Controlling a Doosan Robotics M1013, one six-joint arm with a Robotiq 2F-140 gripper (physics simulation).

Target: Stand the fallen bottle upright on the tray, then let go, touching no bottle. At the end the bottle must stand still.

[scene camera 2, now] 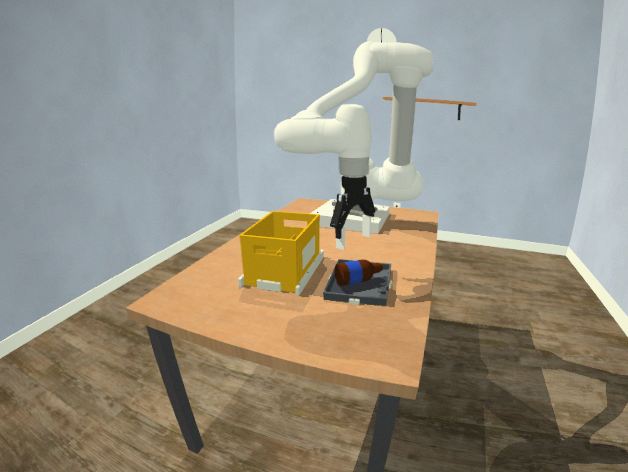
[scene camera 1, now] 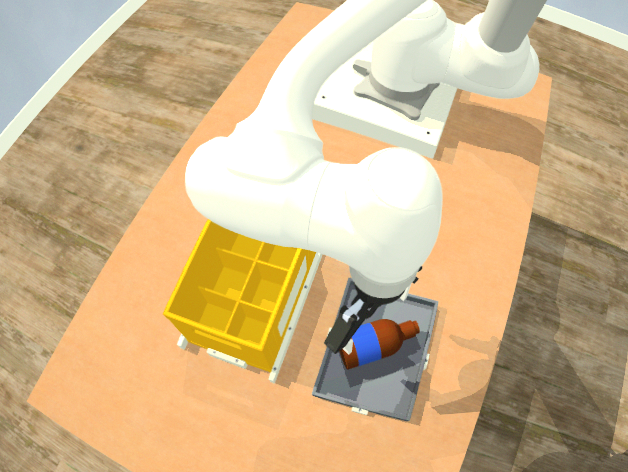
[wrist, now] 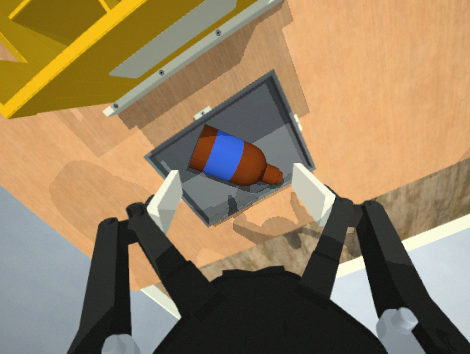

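Pixels of known places: gripper, fingertip midpoint: [scene camera 2: 354, 242] [scene camera 1: 372, 320] [wrist: 237, 178]; arm's base, origin of the base link: [scene camera 2: 355, 210] [scene camera 1: 397, 87].
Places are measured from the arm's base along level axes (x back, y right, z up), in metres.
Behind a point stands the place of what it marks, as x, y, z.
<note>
A brown bottle with a blue label [scene camera 1: 369, 343] @[-0.644, -0.238, 0.026] [scene camera 2: 355, 272] @[-0.666, -0.250, 0.006] [wrist: 225, 156] @[-0.634, -0.219, 0.025] lies on its side in the grey tray [scene camera 1: 390, 395] @[-0.698, -0.321, -0.047] [scene camera 2: 373, 298] @[-0.738, -0.337, -0.029] [wrist: 255, 110] @[-0.564, -0.183, -0.047]. Its base is on the side toward the yellow crate and its neck points away from the crate. My gripper [scene camera 1: 376, 319] @[-0.624, -0.226, 0.090] [scene camera 2: 353, 241] @[-0.624, -0.226, 0.090] [wrist: 237, 178] @[-0.624, -0.226, 0.090] is open and empty. It hangs above the tray, apart from the bottle, with its fingers pointing down. In the scene camera 1 view one finger overlaps the bottle's base end, and the wrist hides part of the tray's back edge.
A yellow crate [scene camera 1: 218, 334] @[-0.784, -0.022, 0.123] [scene camera 2: 271, 263] @[-0.786, -0.019, 0.039] [wrist: 100, 75] @[-0.711, -0.086, 0.075] with divided compartments stands beside the tray, higher than the tray's walls. A pale rail [scene camera 1: 289, 328] @[-0.680, -0.086, -0.022] [scene camera 2: 309, 278] @[-0.677, -0.093, -0.045] [wrist: 161, 73] @[-0.681, -0.088, -0.022] runs along the crate's side facing the tray. The arm's base plate [scene camera 1: 375, 132] @[-0.153, -0.009, -0.026] is at the table's back.
</note>
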